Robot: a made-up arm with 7 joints. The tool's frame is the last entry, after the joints.
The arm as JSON. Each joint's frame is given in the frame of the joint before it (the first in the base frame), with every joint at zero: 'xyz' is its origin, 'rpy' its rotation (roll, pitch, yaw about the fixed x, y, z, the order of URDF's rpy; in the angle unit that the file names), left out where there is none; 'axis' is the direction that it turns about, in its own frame. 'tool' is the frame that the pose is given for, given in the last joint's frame.
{
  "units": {
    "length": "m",
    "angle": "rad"
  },
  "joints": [
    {
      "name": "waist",
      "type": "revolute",
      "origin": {
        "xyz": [
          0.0,
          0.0,
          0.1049
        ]
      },
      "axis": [
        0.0,
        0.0,
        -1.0
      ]
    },
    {
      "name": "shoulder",
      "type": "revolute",
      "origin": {
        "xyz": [
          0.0,
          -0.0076,
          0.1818
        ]
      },
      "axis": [
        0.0,
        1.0,
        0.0
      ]
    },
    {
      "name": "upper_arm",
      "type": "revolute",
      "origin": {
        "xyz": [
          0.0,
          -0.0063,
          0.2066
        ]
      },
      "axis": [
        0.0,
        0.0,
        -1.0
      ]
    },
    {
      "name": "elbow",
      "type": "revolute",
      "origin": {
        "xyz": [
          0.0,
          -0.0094,
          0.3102
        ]
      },
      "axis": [
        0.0,
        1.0,
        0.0
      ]
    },
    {
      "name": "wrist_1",
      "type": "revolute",
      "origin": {
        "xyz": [
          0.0,
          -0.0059,
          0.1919
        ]
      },
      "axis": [
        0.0,
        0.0,
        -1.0
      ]
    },
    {
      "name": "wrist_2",
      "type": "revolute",
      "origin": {
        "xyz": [
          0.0,
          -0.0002,
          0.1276
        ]
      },
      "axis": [
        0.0,
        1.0,
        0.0
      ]
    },
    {
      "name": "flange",
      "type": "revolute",
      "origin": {
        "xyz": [
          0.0,
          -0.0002,
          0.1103
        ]
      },
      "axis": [
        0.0,
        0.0,
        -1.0
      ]
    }
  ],
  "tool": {
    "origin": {
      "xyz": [
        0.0,
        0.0,
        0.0
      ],
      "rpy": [
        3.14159,
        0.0,
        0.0
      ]
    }
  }
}
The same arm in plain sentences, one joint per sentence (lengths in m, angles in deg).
The arm has seven revolute joints in a row. What follows holds with every joint at zero, and every direction is one of the base frame's.
The first joint sits 0.1049 m along +z from the base frame's origin and rotates about -z.
The second joint sits 0.0076 m along -y and 0.1818 m along +z from the first joint and rotates about +y.
The third joint sits 0.0063 m along -y and 0.2066 m along +z from the second joint and rotates about -z.
The fourth joint sits 0.0094 m along -y and 0.3102 m along +z from the third joint and rotates about +y.
The fifth joint sits 0.0059 m along -y and 0.1919 m along +z from the fourth joint and rotates about -z.
The sixth joint sits 0.0002 m along -y and 0.1276 m along +z from the fifth joint and rotates about +y.
The seventh joint sits 0.0002 m along -y and 0.1103 m along +z from the sixth joint and rotates about -z.
The tool frame, which is the frame that the pose is given for, sits at the same point as the seventh joint; its axes are the base frame's turned by roll 180.00, pitch 0.00 and yaw 0.00 deg (as in URDF: about the fixed x, then y, then z).

